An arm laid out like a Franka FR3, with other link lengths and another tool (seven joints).
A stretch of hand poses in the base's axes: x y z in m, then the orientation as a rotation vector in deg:
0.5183 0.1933 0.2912 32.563 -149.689 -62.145
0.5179 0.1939 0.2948 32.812 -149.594 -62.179
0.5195 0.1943 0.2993 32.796 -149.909 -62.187
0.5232 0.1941 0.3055 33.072 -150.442 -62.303
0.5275 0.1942 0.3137 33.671 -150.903 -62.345
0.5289 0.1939 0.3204 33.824 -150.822 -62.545
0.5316 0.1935 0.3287 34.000 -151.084 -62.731
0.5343 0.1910 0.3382 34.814 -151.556 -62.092
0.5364 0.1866 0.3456 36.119 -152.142 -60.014
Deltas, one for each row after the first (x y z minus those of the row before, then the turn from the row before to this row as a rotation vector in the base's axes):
-0.0004 0.0006 0.0036 0.063 -0.031 0.172
0.0016 0.0004 0.0045 -0.026 -0.258 -0.151
0.0037 -0.0002 0.0062 0.064 -0.581 -0.111
0.0043 0.0001 0.0082 0.059 -0.644 0.112
0.0014 -0.0003 0.0067 0.161 -0.032 0.078
0.0027 -0.0004 0.0083 0.125 -0.325 -0.061
0.0027 -0.0025 0.0095 -0.381 -0.628 0.358
0.0021 -0.0044 0.0074 -1.312 -0.705 0.854

